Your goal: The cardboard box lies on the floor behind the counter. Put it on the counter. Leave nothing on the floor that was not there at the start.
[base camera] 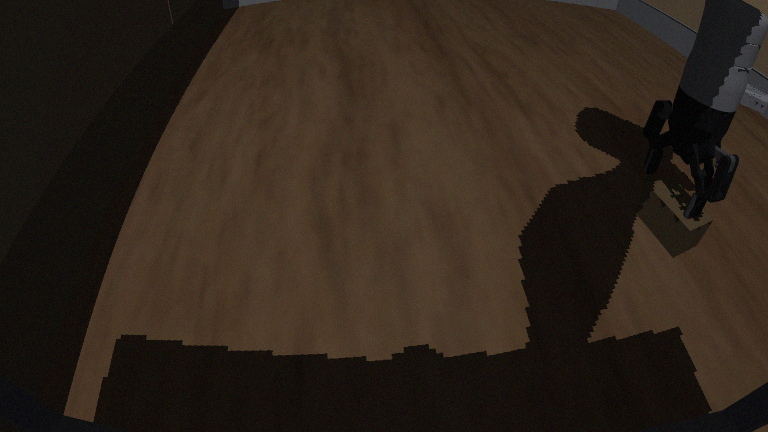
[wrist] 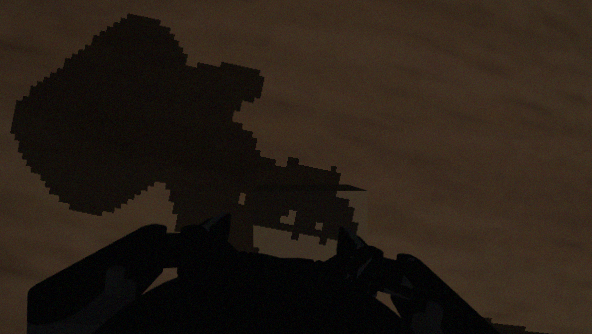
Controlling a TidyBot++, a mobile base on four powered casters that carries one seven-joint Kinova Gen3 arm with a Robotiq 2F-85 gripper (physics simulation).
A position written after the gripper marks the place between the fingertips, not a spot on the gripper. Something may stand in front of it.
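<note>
Gripper [base camera: 668,193], also [wrist: 284,232]. Cardboard box [wrist: 289,220].
</note>
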